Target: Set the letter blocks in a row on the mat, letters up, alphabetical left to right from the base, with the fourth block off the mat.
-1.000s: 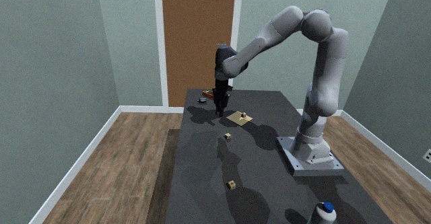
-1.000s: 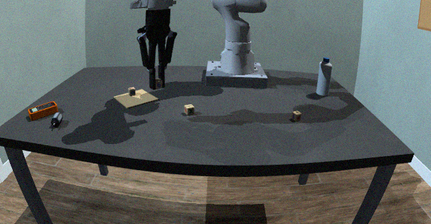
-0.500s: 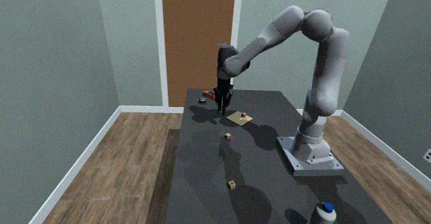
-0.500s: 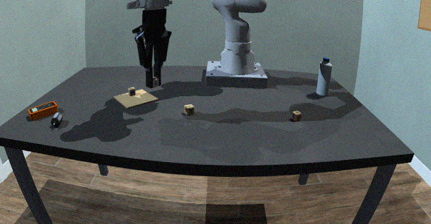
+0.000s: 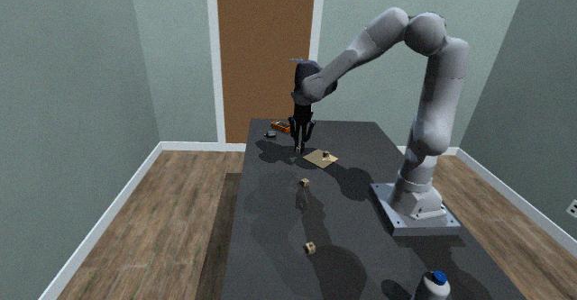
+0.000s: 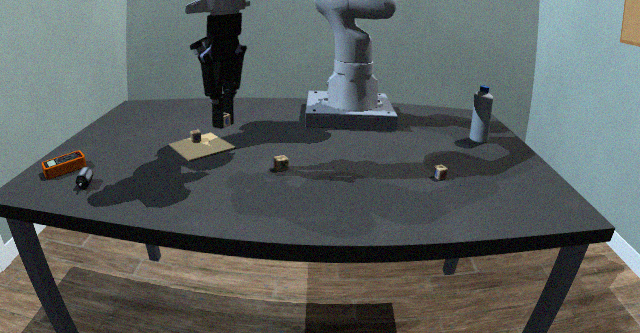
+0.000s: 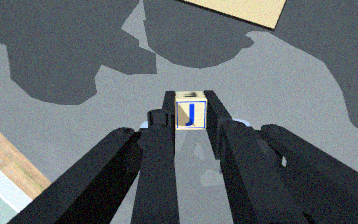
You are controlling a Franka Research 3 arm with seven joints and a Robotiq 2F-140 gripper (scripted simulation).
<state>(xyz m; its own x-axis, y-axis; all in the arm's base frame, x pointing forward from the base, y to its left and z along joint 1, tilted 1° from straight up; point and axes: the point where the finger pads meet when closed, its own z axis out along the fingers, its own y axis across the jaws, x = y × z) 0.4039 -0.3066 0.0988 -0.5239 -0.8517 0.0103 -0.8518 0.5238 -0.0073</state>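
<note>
Right now the tan mat is 14 cm behind my hand, 13 cm below it and 10 cm to the right of it. From my hand the other things lie so: block (17 cm behind, 12 cm to the right, 12 cm below); orange device (46 cm to the right, 12 cm below, 6 cm ahead).
</note>
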